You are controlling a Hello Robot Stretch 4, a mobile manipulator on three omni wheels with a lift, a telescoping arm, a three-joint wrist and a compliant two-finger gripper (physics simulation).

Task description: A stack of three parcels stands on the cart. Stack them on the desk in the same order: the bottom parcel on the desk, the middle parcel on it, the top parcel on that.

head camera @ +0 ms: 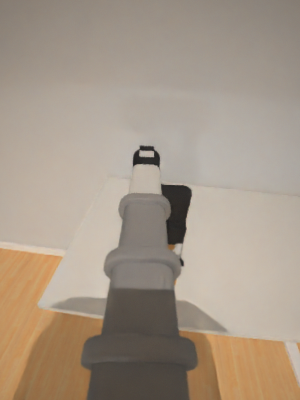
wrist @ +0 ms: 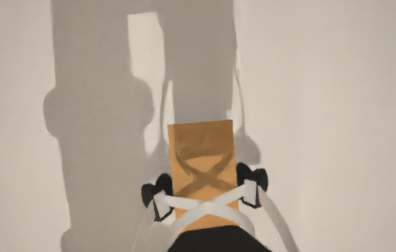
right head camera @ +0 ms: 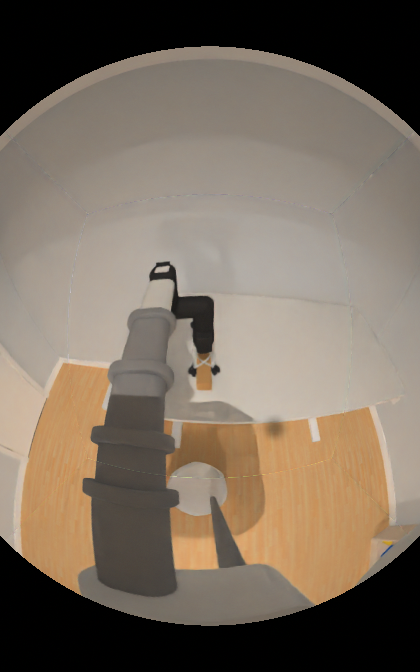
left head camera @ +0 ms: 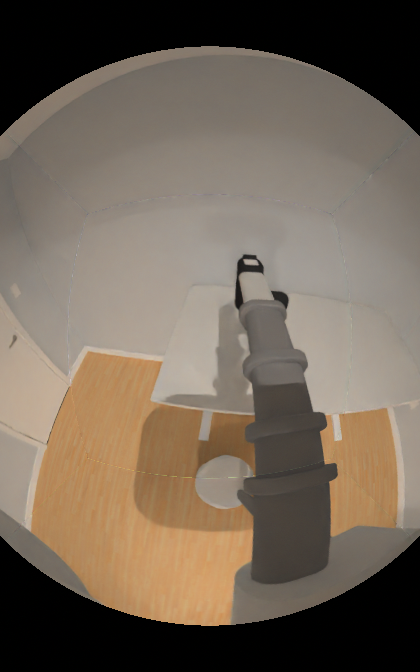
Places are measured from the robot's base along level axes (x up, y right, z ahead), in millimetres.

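Pixels of known places: gripper, fingertip midpoint: [wrist: 204, 182].
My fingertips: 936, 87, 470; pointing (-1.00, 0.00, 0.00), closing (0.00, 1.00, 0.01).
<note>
Behind a point stands the place of what it marks, as x, y, z.
A brown parcel [right head camera: 204, 381] [wrist: 204, 150] {987, 91, 508} is between the two fingertips of my gripper [right head camera: 204, 370] [wrist: 204, 182] {936, 87, 470}, which is shut on it. Both black fingertips touch its sides. The parcel is over the white desk [head camera: 240, 265] {922, 372, 489} [left head camera: 190, 350] [right head camera: 300, 350] [wrist: 340, 125] {922, 245, 509}, towards its front edge. Its shadow lies right beside it in the wrist view; whether its underside touches the desk is hidden. In the head camera view the arm covers most of the gripper and parcel. The other two parcels and the cart cannot be made out clearly.
A pale wall [head camera: 215, 75] {1483, 292, 1069} stands behind the desk. A white round disc [left head camera: 224, 482] [right head camera: 195, 487] is low in front of the desk, over the wooden floor [left head camera: 175, 560] [right head camera: 300, 500]. A beige box-like thing [right head camera: 377, 547] with yellow and blue patches shows at lower right.
</note>
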